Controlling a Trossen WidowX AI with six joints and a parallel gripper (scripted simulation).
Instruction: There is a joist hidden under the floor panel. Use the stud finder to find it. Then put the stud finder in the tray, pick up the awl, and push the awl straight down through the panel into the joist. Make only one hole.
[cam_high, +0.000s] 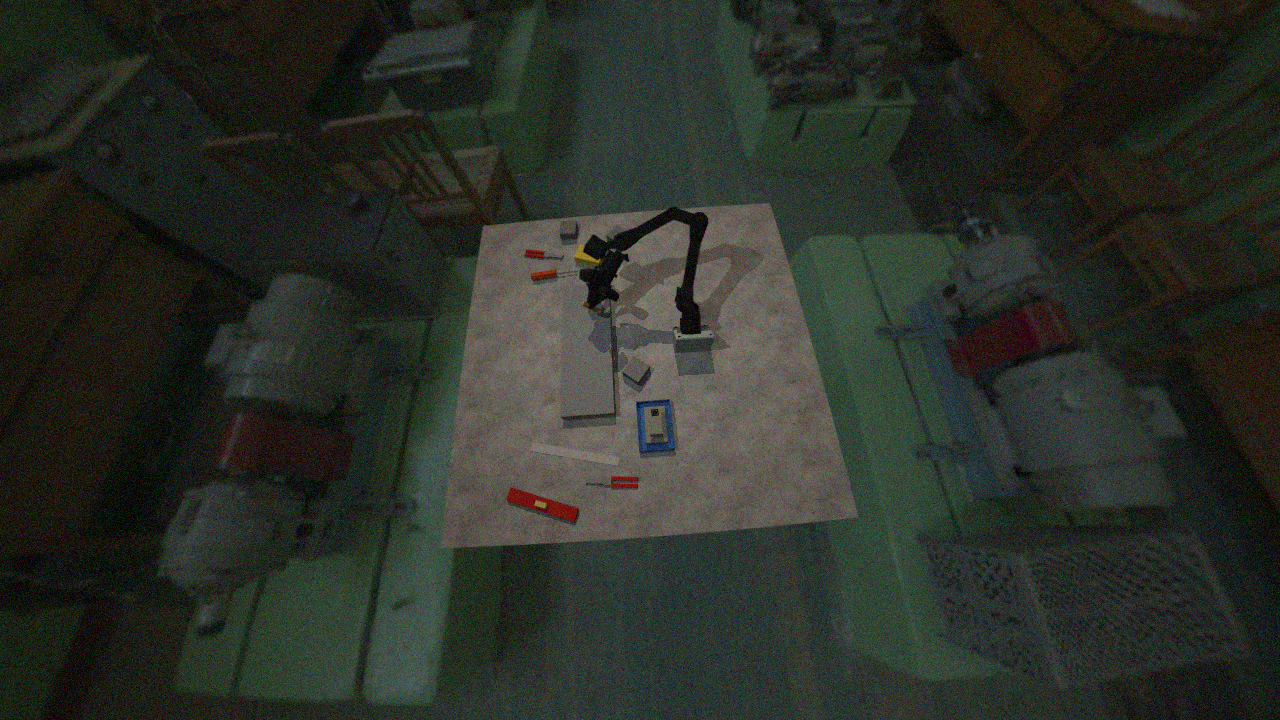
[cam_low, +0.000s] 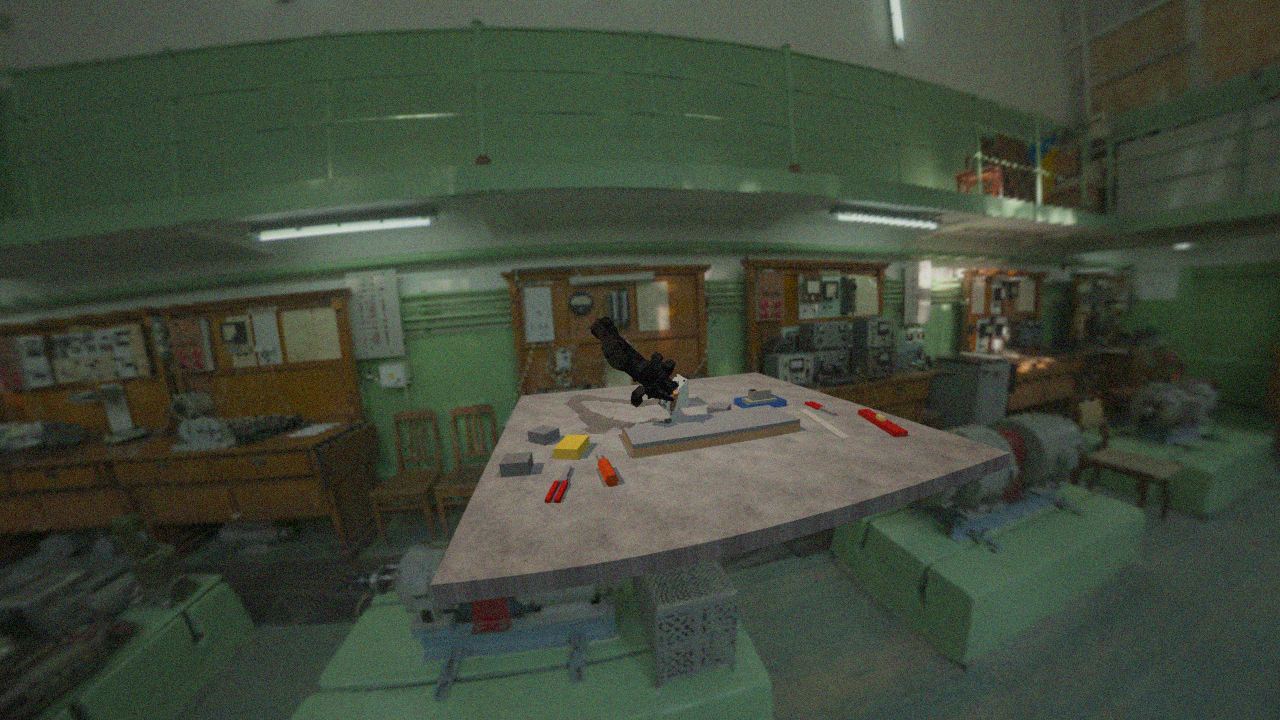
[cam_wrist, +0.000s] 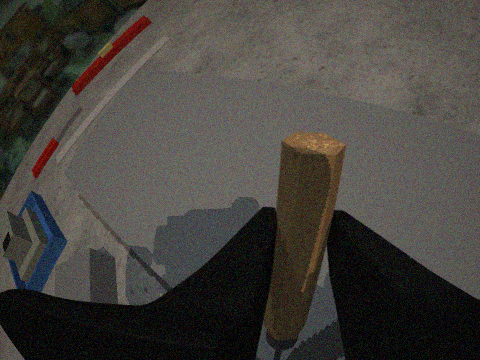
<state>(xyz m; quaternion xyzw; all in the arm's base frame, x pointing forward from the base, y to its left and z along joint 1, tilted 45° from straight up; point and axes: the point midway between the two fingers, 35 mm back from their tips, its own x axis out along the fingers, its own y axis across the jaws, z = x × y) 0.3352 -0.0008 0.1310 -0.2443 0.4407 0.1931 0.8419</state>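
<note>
The awl is 30 mm behind my gripper tip and 30 mm below it. Round my gripper tip: dark display: 230 mm behind, 360 mm to the left, 60 mm below; yellow block: 30 mm ahead, 320 mm to the right, 110 mm below; stud finder: 230 mm behind, 380 mm to the left, 70 mm below.
</note>
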